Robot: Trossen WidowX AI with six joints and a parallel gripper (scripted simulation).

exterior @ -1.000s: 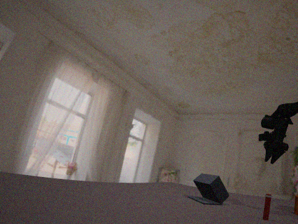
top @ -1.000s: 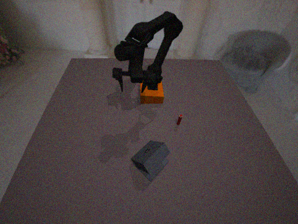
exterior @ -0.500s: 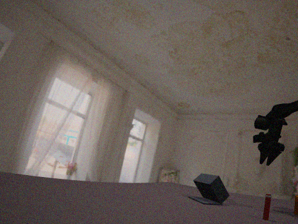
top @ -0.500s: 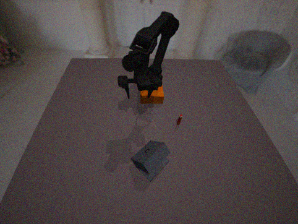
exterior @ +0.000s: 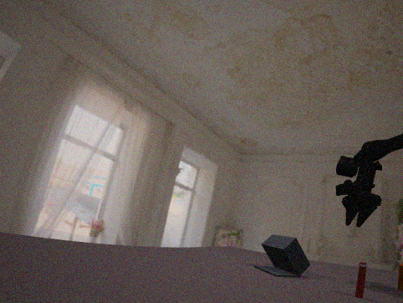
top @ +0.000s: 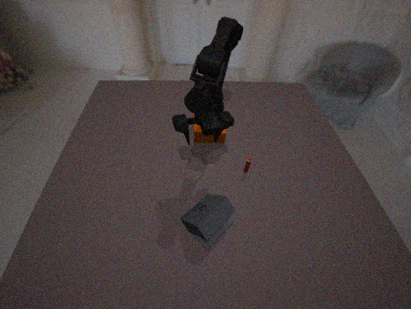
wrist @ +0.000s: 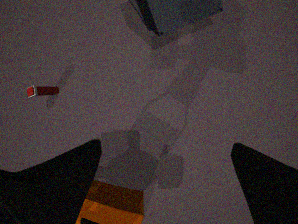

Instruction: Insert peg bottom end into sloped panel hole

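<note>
Right now my gripper tip is 19 cm to the right of the peg, 12 cm above it and 1 cm past it. The rest, counted from my gripper tip: panel: 20 cm ahead, 12 cm below, 2 cm to the left.
</note>
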